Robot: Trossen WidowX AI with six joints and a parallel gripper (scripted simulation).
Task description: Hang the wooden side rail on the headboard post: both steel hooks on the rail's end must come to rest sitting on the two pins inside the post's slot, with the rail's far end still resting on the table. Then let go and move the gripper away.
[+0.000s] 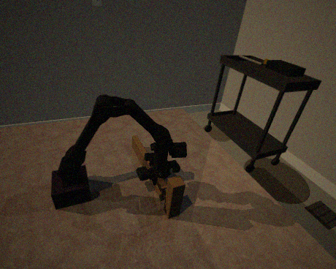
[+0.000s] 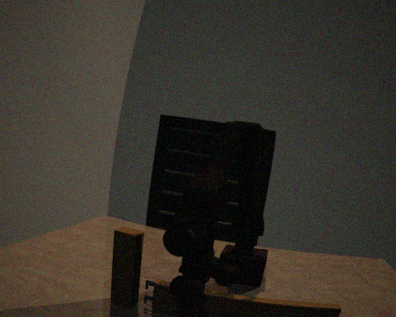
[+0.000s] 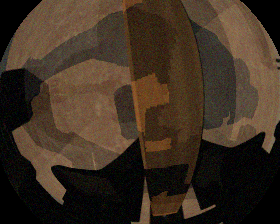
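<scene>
The headboard post is 1 cm ahead of my gripper tip, 14 cm to the right of it and 6 cm above it.
</scene>
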